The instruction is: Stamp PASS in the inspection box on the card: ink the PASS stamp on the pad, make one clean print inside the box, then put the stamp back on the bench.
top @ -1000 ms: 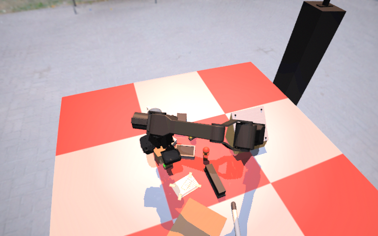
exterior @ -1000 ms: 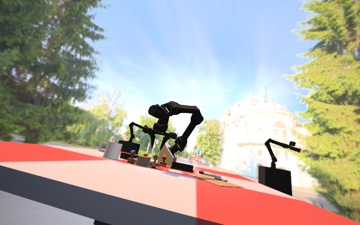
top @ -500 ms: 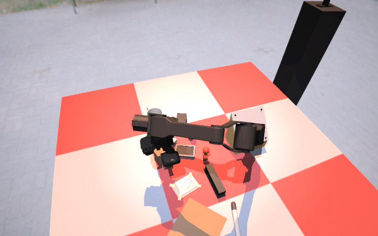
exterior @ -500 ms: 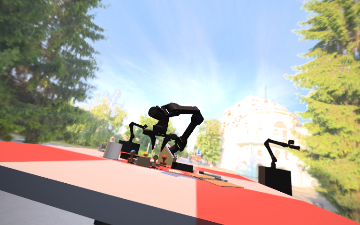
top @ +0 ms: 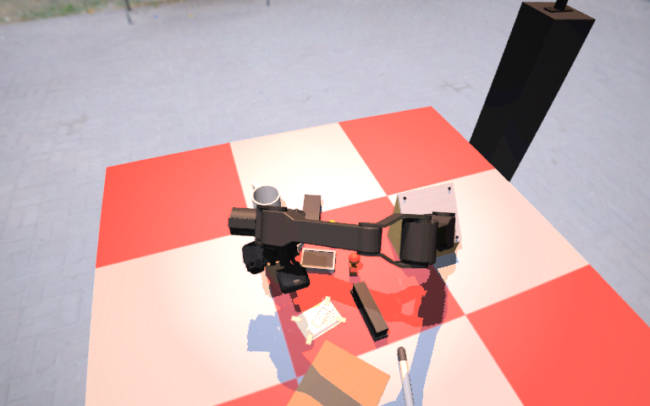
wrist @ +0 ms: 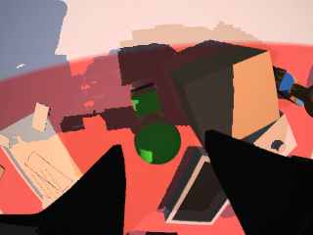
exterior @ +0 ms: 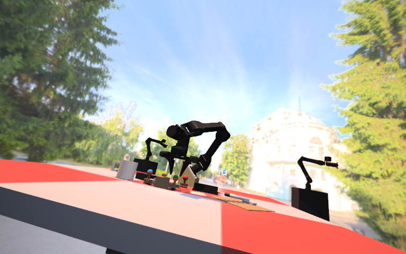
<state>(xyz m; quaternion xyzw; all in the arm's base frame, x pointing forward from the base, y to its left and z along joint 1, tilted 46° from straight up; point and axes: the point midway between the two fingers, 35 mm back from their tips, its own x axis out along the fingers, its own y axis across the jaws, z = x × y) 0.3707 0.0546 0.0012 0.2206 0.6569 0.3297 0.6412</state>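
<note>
The green-knobbed PASS stamp lies 4 cm below my gripper tip. The rest, counted from my gripper tip: blue-knobbed stamp (12 cm to the right, 4 cm below, 2 cm ahead); then ink pad (9 cm behind, 6 cm to the right, 6 cm below); then tan block (5 cm to the right, 4 cm below, 2 cm ahead).
</note>
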